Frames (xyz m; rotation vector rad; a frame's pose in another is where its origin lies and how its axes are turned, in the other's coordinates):
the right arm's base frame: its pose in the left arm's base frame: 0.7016 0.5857 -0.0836 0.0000 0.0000 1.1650
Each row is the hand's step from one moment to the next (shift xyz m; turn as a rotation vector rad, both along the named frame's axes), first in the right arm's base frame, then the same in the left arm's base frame.
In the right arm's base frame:
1: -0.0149 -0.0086 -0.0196 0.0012 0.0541 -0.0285
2: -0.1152 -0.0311 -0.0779 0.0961 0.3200 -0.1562
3: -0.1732 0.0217 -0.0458 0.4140 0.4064 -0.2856
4: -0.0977 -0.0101 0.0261 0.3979 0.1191 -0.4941
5: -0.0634 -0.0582 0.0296 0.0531 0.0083 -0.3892
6: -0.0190 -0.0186 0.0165 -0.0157 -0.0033 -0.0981
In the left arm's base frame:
1: 0.0020 -0.0171 -0.0196 -0.0492 0.0225 -0.0285
2: -0.0169 -0.1181 -0.0779 -0.2561 0.2146 -0.1562
3: -0.0883 -0.1506 -0.0458 -0.2100 0.5408 -0.2856
4: -0.0293 -0.0938 0.0261 0.0476 0.4126 -0.4941
5: 0.0284 -0.0812 0.0296 0.0133 0.0521 -0.3892
6: 0.0096 -0.0248 0.0165 -0.0032 -0.0157 -0.0981

